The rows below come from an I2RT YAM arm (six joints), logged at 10 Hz.
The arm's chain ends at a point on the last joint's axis. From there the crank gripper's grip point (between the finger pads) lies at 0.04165 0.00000 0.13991 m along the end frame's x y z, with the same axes.
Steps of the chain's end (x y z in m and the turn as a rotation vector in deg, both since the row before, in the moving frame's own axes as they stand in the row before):
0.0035, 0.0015, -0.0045, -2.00, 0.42, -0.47
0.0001, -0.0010, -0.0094, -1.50, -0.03, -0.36
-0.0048, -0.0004, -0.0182, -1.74, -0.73, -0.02
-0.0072, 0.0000, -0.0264, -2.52, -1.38, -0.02
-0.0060, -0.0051, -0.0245, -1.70, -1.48, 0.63
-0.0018, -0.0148, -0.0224, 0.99, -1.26, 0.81
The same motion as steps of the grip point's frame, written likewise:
0.0045, 0.0060, -0.0049, -2.00, 0.42, -0.47
0.0000, 0.0024, -0.0094, -1.50, -0.03, -0.36
-0.0066, 0.0038, -0.0177, -1.74, -0.73, -0.02
-0.0106, 0.0062, -0.0256, -2.52, -1.38, -0.02
-0.0097, -0.0005, -0.0235, -1.70, -1.48, 0.63
-0.0049, -0.0167, -0.0215, 0.99, -1.26, 0.81

